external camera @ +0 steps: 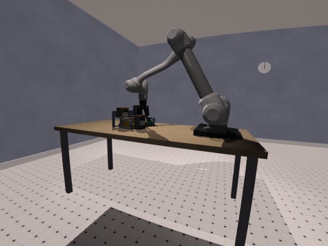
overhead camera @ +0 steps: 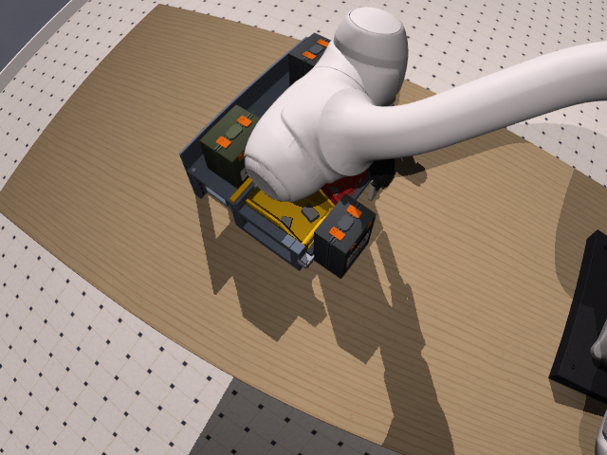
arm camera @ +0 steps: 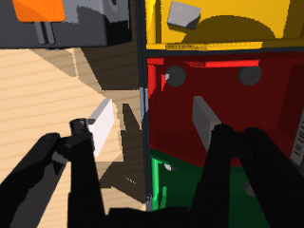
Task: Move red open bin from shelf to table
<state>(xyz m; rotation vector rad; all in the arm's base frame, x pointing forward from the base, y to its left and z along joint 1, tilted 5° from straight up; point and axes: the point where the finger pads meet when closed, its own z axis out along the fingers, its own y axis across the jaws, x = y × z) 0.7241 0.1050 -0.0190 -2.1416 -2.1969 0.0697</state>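
My hand is 8 cm short of the red open bin and 3 cm above it. Also, from my hand: green bin: 11 cm to the right, 8 cm ahead, 3 cm below; then yellow bin: 11 cm to the left, 8 cm ahead, 3 cm below.
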